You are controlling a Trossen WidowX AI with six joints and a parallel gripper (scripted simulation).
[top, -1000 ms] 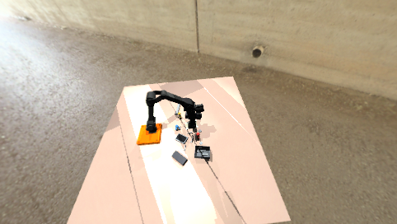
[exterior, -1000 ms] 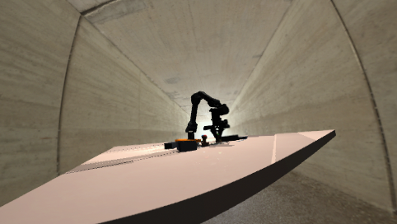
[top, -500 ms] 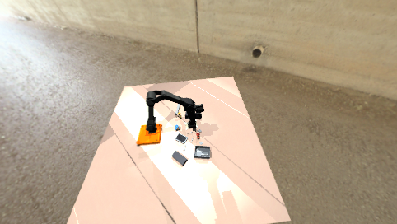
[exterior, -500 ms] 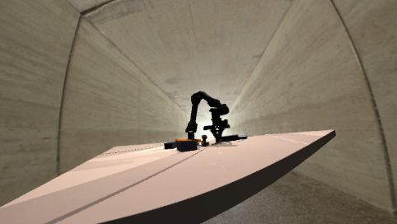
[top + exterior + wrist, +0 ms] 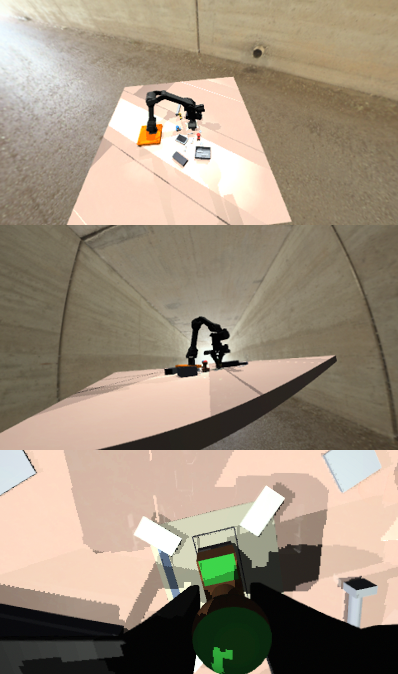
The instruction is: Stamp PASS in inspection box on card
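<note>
My gripper tip is 1 cm past the card and 3 cm above it. Round my gripper tip: blue-topped stamp (13 cm behind, 3 cm to the right, 1 cm below); green-knobbed pass stamp (right at my gripper tip); red-topped stamp (3 cm ahead, 13 cm to the right, 1 cm below).
</note>
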